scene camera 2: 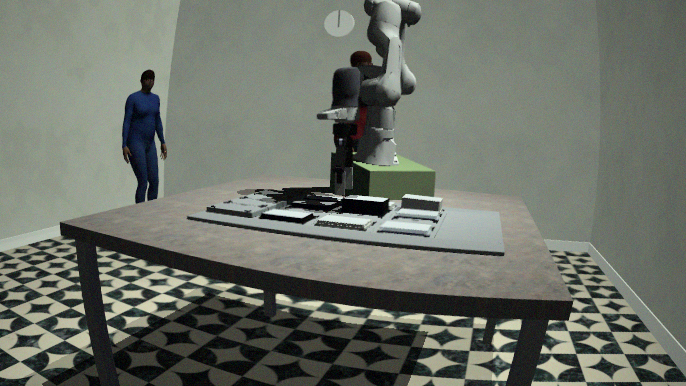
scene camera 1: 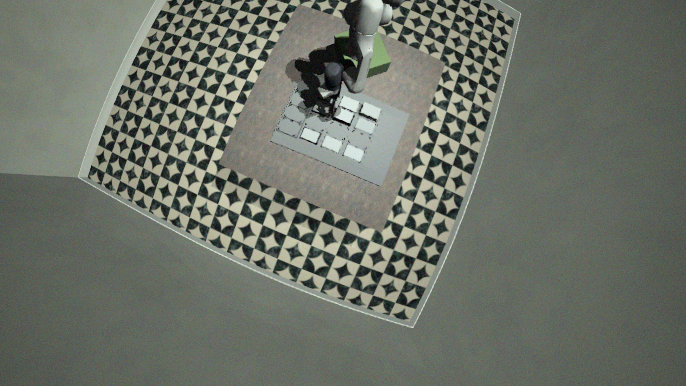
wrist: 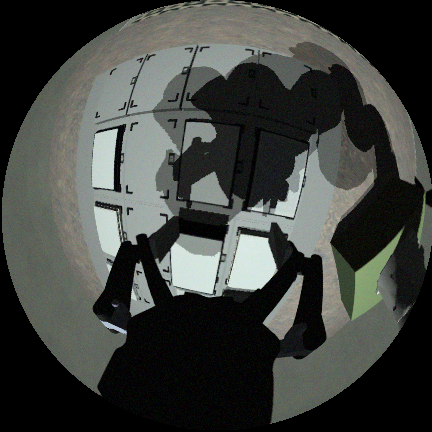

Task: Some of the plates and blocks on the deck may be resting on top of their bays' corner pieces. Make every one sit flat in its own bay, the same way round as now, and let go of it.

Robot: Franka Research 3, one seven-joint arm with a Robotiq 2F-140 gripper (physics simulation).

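The grey deck (scene camera 1: 392, 135) (scene camera 2: 470, 225) (wrist: 145, 155) carries pale plates and blocks. My gripper (scene camera 1: 328, 112) (scene camera 2: 341, 189) (wrist: 223, 229) is open and empty over the deck, its fingers apart above the sides of a tall block (scene camera 1: 344, 116) (scene camera 2: 366, 199) (wrist: 197, 265) in the wrist view. Another block (scene camera 1: 349, 104) (wrist: 250, 260) lies beside it. Two plates (wrist: 210, 162) (wrist: 277, 172) are partly in the arm's shadow. A front plate (scene camera 1: 310, 135) (scene camera 2: 286, 215) (wrist: 106, 160) shows a dark side edge. A ridged-sided plate (scene camera 1: 332, 144) (scene camera 2: 345, 221) (wrist: 107, 227) lies near it. Corner seating is unclear.
A tall block (scene camera 1: 371, 111) (scene camera 2: 422, 201) stands at the deck's back right, with plates (scene camera 1: 366, 125) (scene camera 1: 354, 153) in front. The green base (scene camera 1: 380, 52) (scene camera 2: 402, 179) (wrist: 367, 285) stands behind the deck on the table (scene camera 1: 280, 165) (scene camera 2: 320, 260). A person in blue (scene camera 2: 144, 122) stands beyond it.
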